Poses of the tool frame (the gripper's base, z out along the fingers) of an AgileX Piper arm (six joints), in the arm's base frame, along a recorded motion.
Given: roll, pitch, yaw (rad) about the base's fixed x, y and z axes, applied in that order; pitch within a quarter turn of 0, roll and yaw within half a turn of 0; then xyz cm.
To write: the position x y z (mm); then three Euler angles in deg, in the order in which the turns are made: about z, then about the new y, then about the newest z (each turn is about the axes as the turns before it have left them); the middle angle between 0 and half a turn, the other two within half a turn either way. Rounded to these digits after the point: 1 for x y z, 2 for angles.
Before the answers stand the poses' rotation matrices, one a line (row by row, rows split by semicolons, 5 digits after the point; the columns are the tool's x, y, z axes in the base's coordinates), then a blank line. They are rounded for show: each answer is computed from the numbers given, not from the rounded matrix.
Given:
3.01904 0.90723 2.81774 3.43 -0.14 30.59
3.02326 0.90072 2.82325 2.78 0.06 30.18
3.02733 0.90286 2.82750 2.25 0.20 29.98
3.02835 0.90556 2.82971 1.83 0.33 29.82
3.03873 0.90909 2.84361 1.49 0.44 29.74
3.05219 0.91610 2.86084 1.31 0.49 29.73
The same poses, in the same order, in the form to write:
-0.58391 0.22454 0.78015; 0.19600 0.97155 -0.13292; -0.78780 0.07530 -0.61131
-0.58984 0.22292 0.77614; 0.19438 0.97207 -0.13148; -0.78377 0.07332 -0.61670
-0.58907 0.22181 0.77705; 0.19136 0.97253 -0.13254; -0.78510 0.07062 -0.61533
-0.58747 0.22027 0.77869; 0.18940 0.97294 -0.13233; -0.78677 0.06975 -0.61329
-0.58738 0.21460 0.78034; 0.18040 0.97466 -0.13225; -0.78894 0.06309 -0.61122
-0.58508 0.20792 0.78387; 0.16872 0.97663 -0.13312; -0.79323 0.05437 -0.60649

34.3 -1.4 305.9 -9.67 127.68 5.46
27.8 0.6 301.8 -9.61 128.08 5.34
22.5 2.0 299.8 -9.68 127.98 5.14
18.3 3.3 298.2 -9.64 127.83 5.07
14.9 4.4 297.4 -9.62 127.68 4.57
13.1 4.9 297.3 -9.64 127.34 3.92

